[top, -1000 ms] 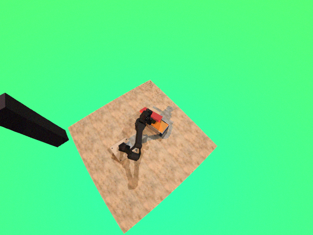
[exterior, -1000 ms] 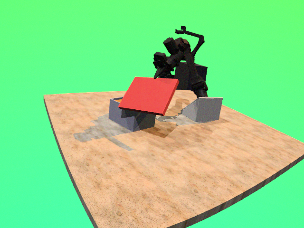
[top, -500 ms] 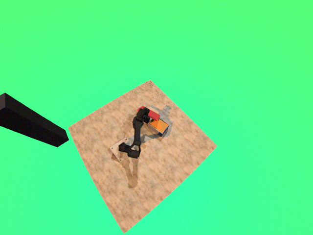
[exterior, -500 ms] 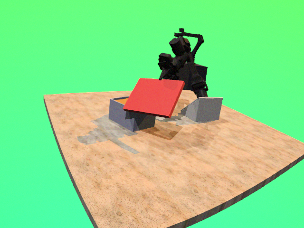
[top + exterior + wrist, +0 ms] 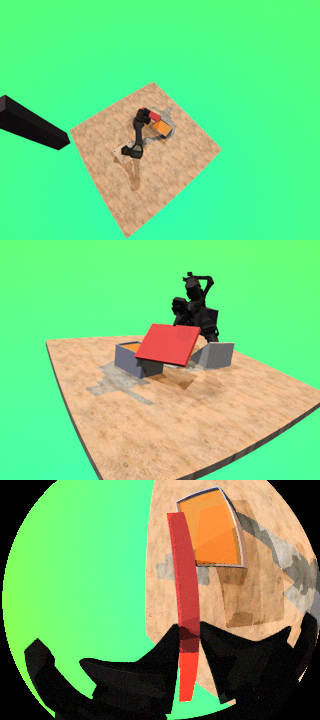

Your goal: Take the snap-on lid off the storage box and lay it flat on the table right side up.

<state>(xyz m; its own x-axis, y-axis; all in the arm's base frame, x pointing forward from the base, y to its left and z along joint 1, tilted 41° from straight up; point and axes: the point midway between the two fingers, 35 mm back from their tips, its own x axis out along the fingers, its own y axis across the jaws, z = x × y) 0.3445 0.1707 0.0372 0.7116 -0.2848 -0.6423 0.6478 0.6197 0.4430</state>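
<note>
Right now the flat red lid is 6 cm below my gripper tip, 5 cm ahead of it and 3 cm to the left of it. Round my gripper tip: grey storage box: 18 cm below, 14 cm to the right, 8 cm ahead.
</note>
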